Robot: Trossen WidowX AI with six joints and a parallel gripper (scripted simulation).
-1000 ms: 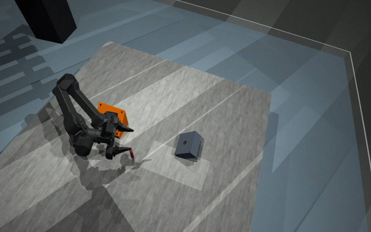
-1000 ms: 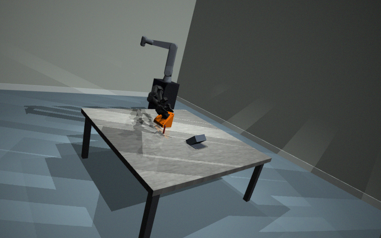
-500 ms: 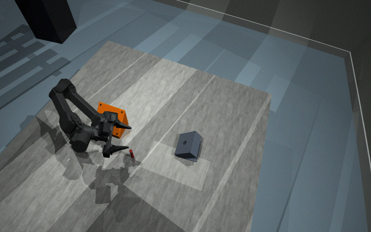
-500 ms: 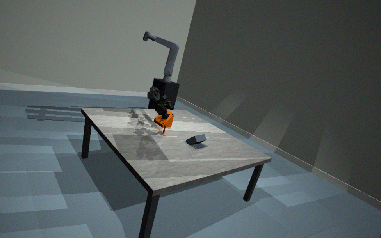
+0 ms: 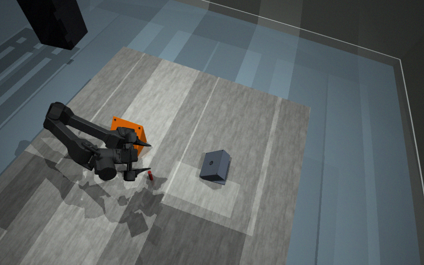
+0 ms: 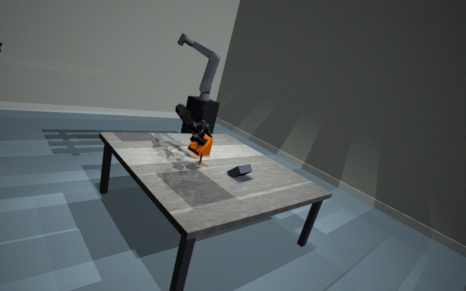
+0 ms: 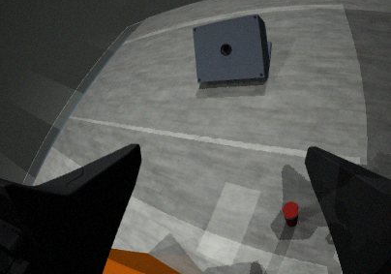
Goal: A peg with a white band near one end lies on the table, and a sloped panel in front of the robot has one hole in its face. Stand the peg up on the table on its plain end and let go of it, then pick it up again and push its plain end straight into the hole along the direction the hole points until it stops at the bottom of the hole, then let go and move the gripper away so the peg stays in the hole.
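My gripper tip is 10 mm past the red peg, 30 mm to the left of it and 110 mm above it. Round my gripper tip: grey sloped panel 260 mm ahead, 100 mm to the left, 130 mm below.
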